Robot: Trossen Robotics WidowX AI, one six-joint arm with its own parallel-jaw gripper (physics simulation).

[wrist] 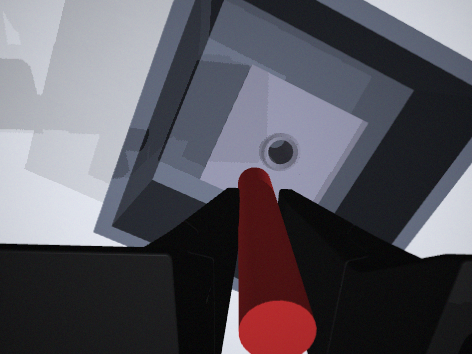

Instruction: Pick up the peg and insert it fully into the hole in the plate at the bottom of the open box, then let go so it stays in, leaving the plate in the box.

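Frame: origin at the arm's base, x ahead, y down, z left, level; metres.
Seen in the pictures: gripper, fingertip midpoint: (pixel 258 201).
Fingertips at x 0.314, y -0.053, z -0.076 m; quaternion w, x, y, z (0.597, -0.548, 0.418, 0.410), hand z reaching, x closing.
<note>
A point is followed by its place in that frame.
The red peg (pixel 267 250) {y -0.092, x 0.319, z -0.075 m} is held between the two black fingers of my gripper (pixel 258 201) {y -0.053, x 0.314, z -0.077 m}, which is shut on it. The peg's near end faces the camera and its far end points down toward the box. The grey-blue open box (pixel 125 165) {y 0.024, x 0.277, z -0.007 m} lies below, turned at an angle in the wrist view. The pale lilac plate (pixel 320 125) {y 0.064, x 0.336, z -0.119 m} lies on the box's bottom. The round dark hole (pixel 281 152) with a ringed edge is in the plate. In the view the peg's far end appears just below and left of the hole. The height between them is hard to tell.
The box's walls stand on all sides of the plate, with a dark inner wall (pixel 425 145) {y 0.056, x 0.349, z -0.189 m} at the right and a rim (pixel 150 82) {y 0.024, x 0.329, z -0.009 m} at the left. Grey shadows fall on the pale table (pixel 50 210) {y 0.122, x 0.160, z 0.085 m} left of the box and inside it.
</note>
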